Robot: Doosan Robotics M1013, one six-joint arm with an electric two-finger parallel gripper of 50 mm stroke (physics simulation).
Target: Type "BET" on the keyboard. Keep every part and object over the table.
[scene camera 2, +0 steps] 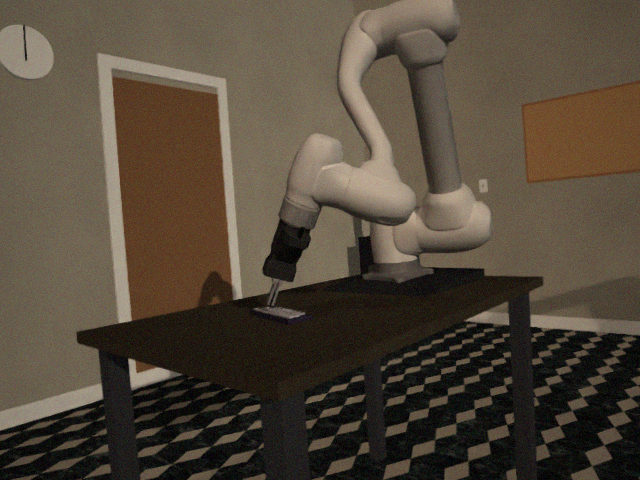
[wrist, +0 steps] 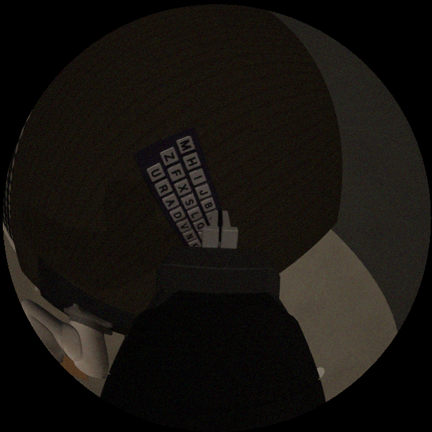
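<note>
The keyboard is a small dark purple slab with pale letter keys in slanted rows, lying flat on the table. My gripper is shut and empty, tilted, with its tips very close above the keyboard or touching it; which cannot be told. In the wrist view the tips are just beyond the B key, at the end of the row M, H, I, J, B. The key after B is mostly covered by the fingers, and its letter is not readable. The E key cannot be made out, as fingers and gripper body hide that end.
The dark table has its edge beyond the keyboard, towards the wall with the brown door. The arm's base stands on a black plate at the table's far end.
</note>
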